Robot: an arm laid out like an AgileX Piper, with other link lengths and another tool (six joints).
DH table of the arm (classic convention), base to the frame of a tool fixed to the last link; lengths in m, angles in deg. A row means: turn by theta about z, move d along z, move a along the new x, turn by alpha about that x. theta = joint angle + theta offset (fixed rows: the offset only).
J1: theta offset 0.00; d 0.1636; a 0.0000; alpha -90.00
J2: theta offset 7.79; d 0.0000; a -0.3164; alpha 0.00
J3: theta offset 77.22; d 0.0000; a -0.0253; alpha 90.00
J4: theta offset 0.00; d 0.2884; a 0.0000; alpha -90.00
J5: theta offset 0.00; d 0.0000; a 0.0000; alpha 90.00
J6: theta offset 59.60; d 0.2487; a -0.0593; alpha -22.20
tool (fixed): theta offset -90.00; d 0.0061; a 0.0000; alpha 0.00
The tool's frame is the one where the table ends.
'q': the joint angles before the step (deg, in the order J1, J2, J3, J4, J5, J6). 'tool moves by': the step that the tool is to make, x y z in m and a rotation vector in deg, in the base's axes. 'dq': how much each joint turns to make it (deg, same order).
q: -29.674, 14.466, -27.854, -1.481, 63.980, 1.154
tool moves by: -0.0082, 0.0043, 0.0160, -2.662, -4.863, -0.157
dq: 0.003, -5.780, 0.001, -0.056, 0.241, 0.196
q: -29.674, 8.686, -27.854, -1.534, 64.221, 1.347
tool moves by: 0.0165, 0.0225, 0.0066, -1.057, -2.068, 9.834
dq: 9.909, -2.386, -0.012, -0.129, 0.081, 0.026
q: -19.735, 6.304, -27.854, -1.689, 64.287, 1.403
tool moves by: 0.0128, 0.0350, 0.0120, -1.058, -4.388, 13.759
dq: 13.732, -4.708, -0.010, -0.001, 0.214, -0.069
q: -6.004, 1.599, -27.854, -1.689, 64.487, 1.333
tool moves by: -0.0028, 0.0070, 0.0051, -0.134, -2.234, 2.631
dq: 2.695, -2.644, 0.000, -0.026, 0.409, 0.075
